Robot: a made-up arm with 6 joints. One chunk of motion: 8 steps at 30 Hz.
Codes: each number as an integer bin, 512 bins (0 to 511) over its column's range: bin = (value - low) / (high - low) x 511, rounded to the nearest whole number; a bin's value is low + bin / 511 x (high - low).
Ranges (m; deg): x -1.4..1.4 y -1.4..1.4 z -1.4..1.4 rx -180..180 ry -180..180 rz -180..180
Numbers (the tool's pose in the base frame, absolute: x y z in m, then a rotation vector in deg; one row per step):
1: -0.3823 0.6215 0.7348 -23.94 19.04 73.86
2: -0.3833 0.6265 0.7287 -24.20 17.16 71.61
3: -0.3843 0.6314 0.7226 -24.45 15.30 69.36
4: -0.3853 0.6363 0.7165 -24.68 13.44 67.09
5: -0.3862 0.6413 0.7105 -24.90 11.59 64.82
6: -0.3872 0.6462 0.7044 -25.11 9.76 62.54
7: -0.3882 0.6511 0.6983 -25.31 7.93 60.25
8: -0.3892 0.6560 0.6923 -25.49 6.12 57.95
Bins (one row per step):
1: 186 369 390 222 283 360
2: 186 370 388 221 280 357
3: 185 371 387 221 277 354
4: 185 372 386 220 275 351
5: 185 373 385 220 272 348
6: 185 373 384 220 269 344
7: 185 374 383 220 267 341
8: 184 375 382 219 264 338

